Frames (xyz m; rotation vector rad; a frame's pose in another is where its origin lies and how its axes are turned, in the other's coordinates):
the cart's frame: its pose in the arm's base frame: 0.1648 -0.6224 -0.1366 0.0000 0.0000 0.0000
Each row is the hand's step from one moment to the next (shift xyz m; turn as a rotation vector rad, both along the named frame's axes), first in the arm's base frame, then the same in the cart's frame.
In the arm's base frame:
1: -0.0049 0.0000 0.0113 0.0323 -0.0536 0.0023
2: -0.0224 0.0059 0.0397 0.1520 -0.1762 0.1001
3: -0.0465 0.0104 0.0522 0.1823 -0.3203 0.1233
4: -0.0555 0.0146 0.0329 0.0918 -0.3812 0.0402
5: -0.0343 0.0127 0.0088 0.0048 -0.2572 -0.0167
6: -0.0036 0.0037 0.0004 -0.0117 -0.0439 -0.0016
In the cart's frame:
1: -0.0049 0.0000 0.0113 0.0323 -0.0536 0.0023
2: -0.0224 0.0059 0.0397 0.1520 -0.1762 0.1001
3: -0.0465 0.0104 0.0522 0.1823 -0.3203 0.1233
4: -0.0555 0.0146 0.0329 0.0918 -0.3812 0.0402
5: -0.0343 0.0127 0.0088 0.0048 -0.2572 -0.0167
6: -0.0036 0.0037 0.0004 -0.0117 -0.0439 -0.0016

